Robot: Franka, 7 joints.
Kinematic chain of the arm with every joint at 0, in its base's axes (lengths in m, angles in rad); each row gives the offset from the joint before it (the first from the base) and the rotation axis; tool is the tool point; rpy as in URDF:
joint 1: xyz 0 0 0.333 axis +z
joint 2: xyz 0 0 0 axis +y
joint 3: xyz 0 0 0.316 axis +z
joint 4: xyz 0.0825 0 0 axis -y
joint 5: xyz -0.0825 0 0.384 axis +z
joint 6: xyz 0 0 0 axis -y
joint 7: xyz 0.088 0 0 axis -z
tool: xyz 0 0 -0.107 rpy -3.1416 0 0
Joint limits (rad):
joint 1: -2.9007..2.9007
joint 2: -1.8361..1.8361
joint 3: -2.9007..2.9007
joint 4: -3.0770..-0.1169
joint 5: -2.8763..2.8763
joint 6: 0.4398..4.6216
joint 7: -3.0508..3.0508
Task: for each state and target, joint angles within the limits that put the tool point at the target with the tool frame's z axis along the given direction. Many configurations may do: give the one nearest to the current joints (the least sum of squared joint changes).
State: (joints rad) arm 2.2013 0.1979 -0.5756 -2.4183 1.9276 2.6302 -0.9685
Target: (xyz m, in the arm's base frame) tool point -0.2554 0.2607 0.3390 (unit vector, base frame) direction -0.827 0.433 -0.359
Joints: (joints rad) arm 2.5161 -0.4088 -0.1260 -2.7291 2.5739 2.7185 -0.9685
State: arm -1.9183 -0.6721 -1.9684 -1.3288 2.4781 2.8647 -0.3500
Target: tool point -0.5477 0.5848 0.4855 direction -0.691 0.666 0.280
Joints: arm -1.3027 -1.0701 -2.0355 -0.7944 2.8237 2.8661 -0.3500
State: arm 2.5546 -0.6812 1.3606 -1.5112 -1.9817 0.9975 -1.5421
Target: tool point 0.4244 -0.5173 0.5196 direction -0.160 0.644 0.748
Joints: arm 2.8704 -1.3005 1.8277 -1.1523 -1.8836 0.7305 -1.5421
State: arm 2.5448 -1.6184 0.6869 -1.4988 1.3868 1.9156 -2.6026
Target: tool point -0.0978 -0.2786 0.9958 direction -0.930 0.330 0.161
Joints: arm 1.9096 -1.2439 0.2522 -1.4325 0.8263 2.0411 -2.6026
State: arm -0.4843 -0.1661 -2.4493 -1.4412 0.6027 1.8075 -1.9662
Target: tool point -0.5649 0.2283 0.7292 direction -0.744 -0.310 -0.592
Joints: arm -0.8086 -0.0591 -2.7541 -1.4423 0.7280 2.1011 -1.9662
